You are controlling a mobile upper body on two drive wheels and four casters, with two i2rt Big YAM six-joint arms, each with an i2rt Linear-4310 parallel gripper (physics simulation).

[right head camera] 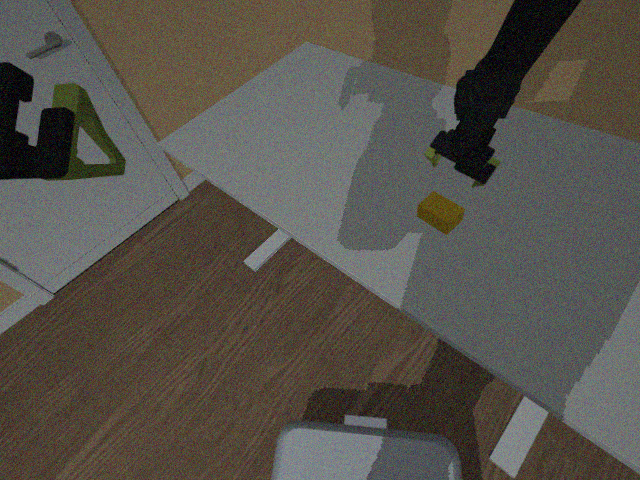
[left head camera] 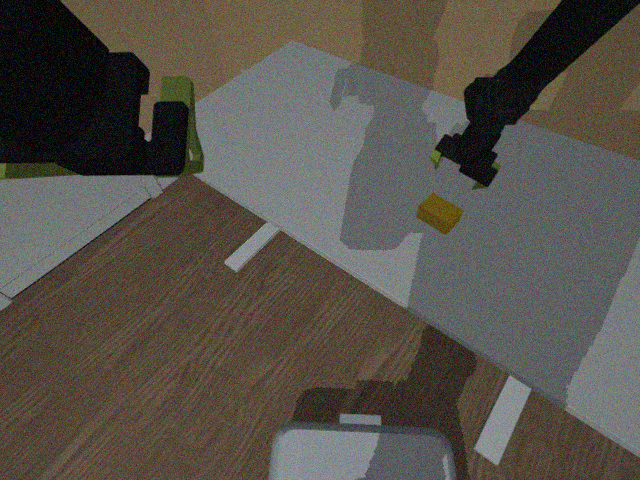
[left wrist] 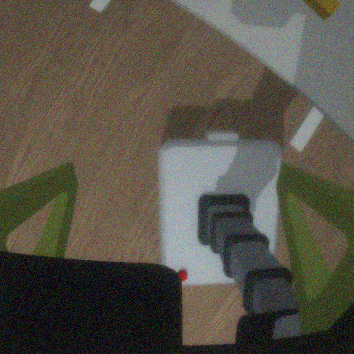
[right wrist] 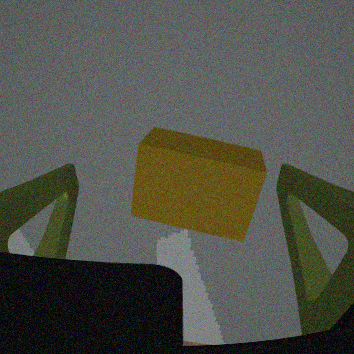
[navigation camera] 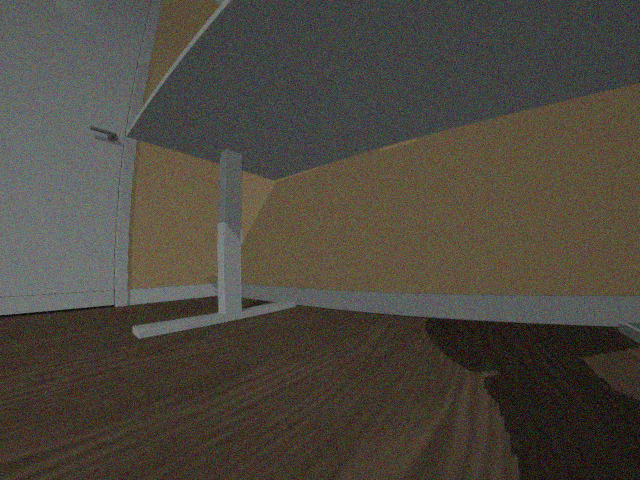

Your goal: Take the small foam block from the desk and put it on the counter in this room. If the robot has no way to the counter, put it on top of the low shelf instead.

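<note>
My left gripper (left head camera: 146,165) is visible to me, and so are my right gripper (left head camera: 454,177) and a yellow foam block (left head camera: 442,215). In the right head camera view I find a desk (right head camera: 329,148), together with the block (right head camera: 441,213), my left gripper (right head camera: 75,169) and my right gripper (right head camera: 454,175). The left wrist view gives me my left gripper (left wrist: 176,173). In the right wrist view I see my right gripper (right wrist: 177,174) as well as the block (right wrist: 206,185). The navigation camera view does not show the block, which is hidden by the desk.
</note>
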